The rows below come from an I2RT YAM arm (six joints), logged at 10 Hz.
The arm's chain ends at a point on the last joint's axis. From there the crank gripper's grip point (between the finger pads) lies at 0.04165 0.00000 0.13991 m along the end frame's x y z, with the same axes.
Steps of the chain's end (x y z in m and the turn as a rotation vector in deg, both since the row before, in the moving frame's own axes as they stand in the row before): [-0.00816 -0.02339 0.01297 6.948 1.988 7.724]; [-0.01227 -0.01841 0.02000 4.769 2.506 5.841]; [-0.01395 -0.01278 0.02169 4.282 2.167 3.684]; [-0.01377 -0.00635 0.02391 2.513 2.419 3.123]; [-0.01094 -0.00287 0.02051 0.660 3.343 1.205]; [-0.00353 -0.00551 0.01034 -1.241 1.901 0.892]
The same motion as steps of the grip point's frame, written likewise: [-0.00260 -0.03426 0.01076 6.948 1.988 7.724]; [-0.00583 -0.02540 0.01774 4.769 2.506 5.841]; [-0.00845 -0.02031 0.01973 4.282 2.167 3.684]; [-0.00780 -0.01001 0.02194 2.513 2.419 3.123]; [-0.00285 -0.00351 0.01784 0.660 3.343 1.205]; [0.00106 -0.00181 0.00884 -1.241 1.901 0.892]
